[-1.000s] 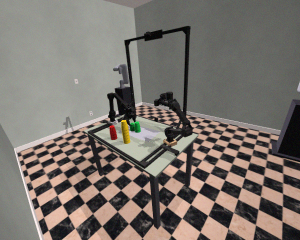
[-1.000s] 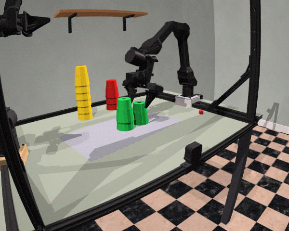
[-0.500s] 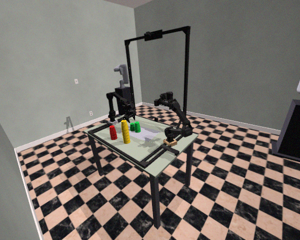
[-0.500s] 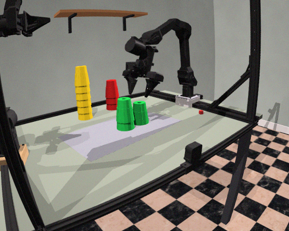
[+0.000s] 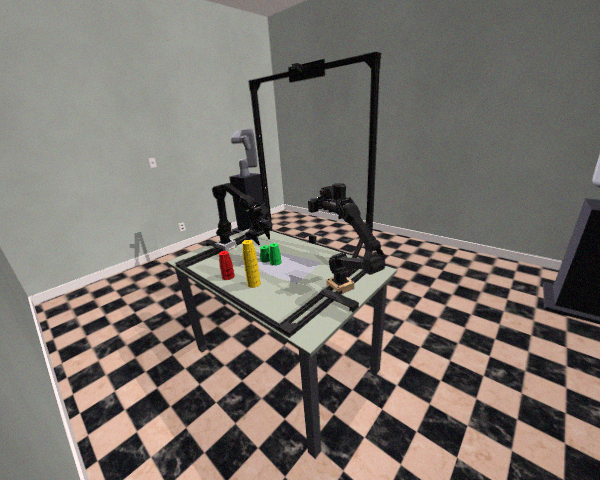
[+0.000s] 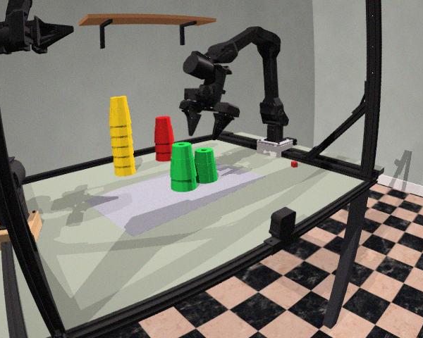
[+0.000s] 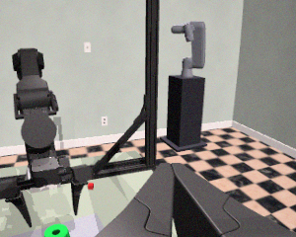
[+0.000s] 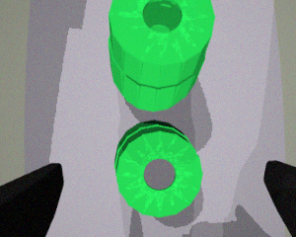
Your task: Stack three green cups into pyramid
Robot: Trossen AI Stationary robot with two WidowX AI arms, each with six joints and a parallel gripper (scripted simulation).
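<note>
Right now my left hand is 420 mm above the grey mat, 300 mm to the left of it and 40 mm short of it. From my left hand the other things lie so: red cube (670 mm to the right, 410 mm below, 80 mm behind).
</note>
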